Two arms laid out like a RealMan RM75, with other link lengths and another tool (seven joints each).
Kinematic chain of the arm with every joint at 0, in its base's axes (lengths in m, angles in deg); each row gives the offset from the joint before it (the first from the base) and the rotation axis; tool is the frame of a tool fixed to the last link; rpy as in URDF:
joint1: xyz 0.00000 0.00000 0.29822 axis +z
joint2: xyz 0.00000 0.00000 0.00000 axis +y
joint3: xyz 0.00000 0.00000 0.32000 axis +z
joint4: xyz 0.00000 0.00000 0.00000 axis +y
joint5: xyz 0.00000 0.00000 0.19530 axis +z
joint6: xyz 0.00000 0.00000 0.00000 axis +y
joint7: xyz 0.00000 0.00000 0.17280 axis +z
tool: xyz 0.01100 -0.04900 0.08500 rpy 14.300 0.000 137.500
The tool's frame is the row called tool.
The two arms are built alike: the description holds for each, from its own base.
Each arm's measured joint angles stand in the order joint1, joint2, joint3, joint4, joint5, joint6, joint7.
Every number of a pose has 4 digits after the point. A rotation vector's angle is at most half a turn.
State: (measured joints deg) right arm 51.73 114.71 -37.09 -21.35 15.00 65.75 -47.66; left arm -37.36 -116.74 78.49 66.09 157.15 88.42 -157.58
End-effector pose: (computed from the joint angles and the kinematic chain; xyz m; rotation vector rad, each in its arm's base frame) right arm 0.4083 0.4517 -0.0737 0.5509 2.7642 -0.0353; left arm -0.3715 0.4335 -0.0266 2.1937 -1.9581 -0.6256
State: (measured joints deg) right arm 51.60 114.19 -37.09 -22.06 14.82 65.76 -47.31; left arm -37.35 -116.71 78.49 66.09 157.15 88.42 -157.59
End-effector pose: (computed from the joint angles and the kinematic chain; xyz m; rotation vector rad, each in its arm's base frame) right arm 0.4114 0.4566 -0.0648 0.5550 2.7560 -0.0079; left arm -0.3717 0.4335 -0.0263 2.1939 -1.9576 -0.6264
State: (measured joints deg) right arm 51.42 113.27 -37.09 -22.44 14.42 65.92 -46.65; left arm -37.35 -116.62 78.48 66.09 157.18 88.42 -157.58
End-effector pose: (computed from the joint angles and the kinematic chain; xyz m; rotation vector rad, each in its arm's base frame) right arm 0.4173 0.4601 -0.0528 0.5710 2.7408 0.0174; left arm -0.3722 0.4339 -0.0253 2.1932 -1.9570 -0.6293
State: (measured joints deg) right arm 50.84 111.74 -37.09 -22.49 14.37 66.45 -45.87; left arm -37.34 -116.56 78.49 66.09 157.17 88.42 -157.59
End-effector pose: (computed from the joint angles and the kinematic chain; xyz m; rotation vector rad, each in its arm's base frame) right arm 0.4274 0.4604 -0.0368 0.6080 2.7245 0.0406; left arm -0.3725 0.4340 -0.0248 2.1932 -1.9564 -0.6306
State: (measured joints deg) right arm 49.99 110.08 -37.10 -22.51 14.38 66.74 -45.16; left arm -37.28 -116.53 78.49 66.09 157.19 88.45 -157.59
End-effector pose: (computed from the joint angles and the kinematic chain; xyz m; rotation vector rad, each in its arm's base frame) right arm 0.4400 0.4596 -0.0191 0.6489 2.7051 0.0703; left arm -0.3732 0.4336 -0.0244 2.1937 -1.9544 -0.6312
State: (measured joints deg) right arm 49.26 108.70 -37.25 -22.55 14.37 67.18 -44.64; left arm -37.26 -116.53 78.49 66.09 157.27 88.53 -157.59
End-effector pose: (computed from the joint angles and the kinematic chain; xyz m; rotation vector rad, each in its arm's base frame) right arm 0.4505 0.4575 -0.0043 0.6802 2.6869 0.0889; left arm -0.3737 0.4331 -0.0242 2.1931 -1.9520 -0.6317
